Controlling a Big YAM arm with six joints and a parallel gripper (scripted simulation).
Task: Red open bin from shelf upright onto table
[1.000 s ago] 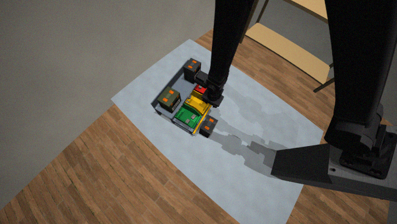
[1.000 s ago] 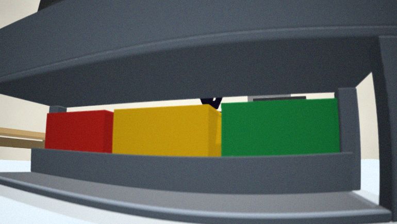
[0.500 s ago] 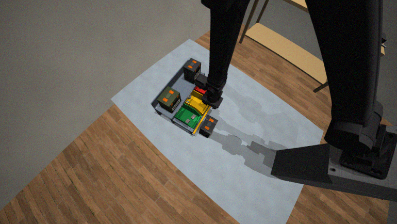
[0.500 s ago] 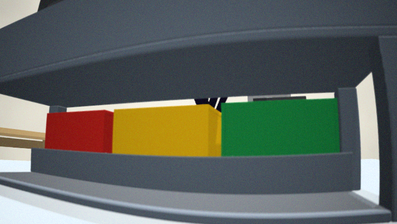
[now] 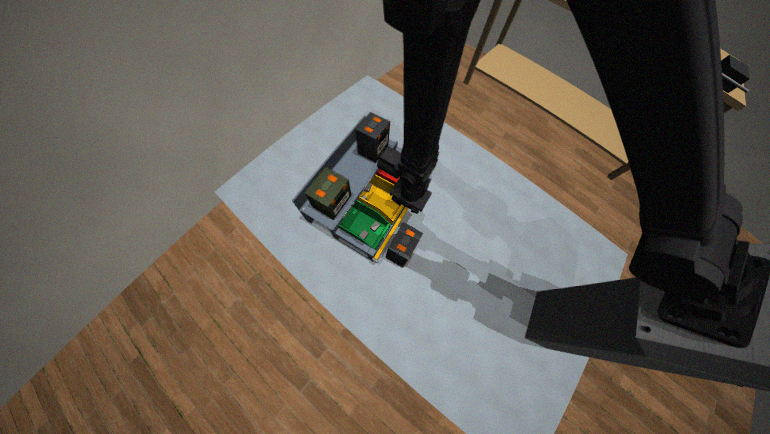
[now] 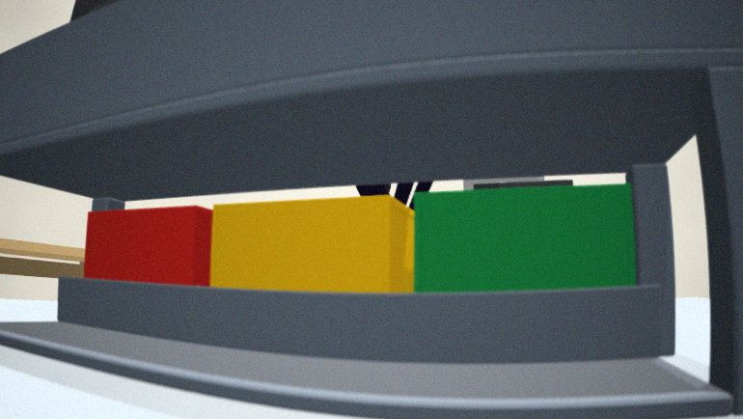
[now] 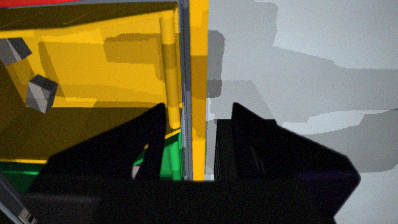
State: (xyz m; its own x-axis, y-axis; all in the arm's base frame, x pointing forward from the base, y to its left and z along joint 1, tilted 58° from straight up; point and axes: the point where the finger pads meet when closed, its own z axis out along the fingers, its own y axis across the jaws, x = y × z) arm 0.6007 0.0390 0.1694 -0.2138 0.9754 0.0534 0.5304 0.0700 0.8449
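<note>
My gripper is now 3 cm above the thin yellow rod. From my hand the other things lie so: green bin (14 cm to the left, 6 cm ahead, 5 cm below); yellow bin (10 cm ahead, 5 cm below, 4 cm to the left); red open bin (14 cm ahead, 7 cm to the right, 5 cm below).
</note>
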